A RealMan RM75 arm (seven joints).
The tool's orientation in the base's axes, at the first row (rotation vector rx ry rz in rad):
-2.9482 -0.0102 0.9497
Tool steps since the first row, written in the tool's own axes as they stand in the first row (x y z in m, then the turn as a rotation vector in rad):
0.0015 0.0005 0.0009 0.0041 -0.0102 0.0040
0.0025 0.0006 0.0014 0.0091 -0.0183 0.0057
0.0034 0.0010 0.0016 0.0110 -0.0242 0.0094
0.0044 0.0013 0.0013 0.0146 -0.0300 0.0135
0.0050 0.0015 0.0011 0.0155 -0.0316 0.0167
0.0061 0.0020 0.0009 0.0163 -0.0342 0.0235
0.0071 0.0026 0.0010 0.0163 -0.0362 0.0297
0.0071 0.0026 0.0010 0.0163 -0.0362 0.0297
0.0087 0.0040 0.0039 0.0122 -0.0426 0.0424
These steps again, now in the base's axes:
0.0007 -0.0004 -0.0016 0.0011 0.0104 -0.0052
0.0012 -0.0005 -0.0026 0.0042 0.0187 -0.0091
0.0018 -0.0009 -0.0033 0.0036 0.0248 -0.0130
0.0028 -0.0012 -0.0037 0.0042 0.0308 -0.0181
0.0034 -0.0014 -0.0039 0.0031 0.0325 -0.0212
0.0044 -0.0018 -0.0044 -0.0002 0.0354 -0.0271
0.0052 -0.0024 -0.0051 -0.0038 0.0377 -0.0320
0.0052 -0.0024 -0.0051 -0.0038 0.0377 -0.0320
0.0048 -0.0037 -0.0084 -0.0145 0.0445 -0.0396

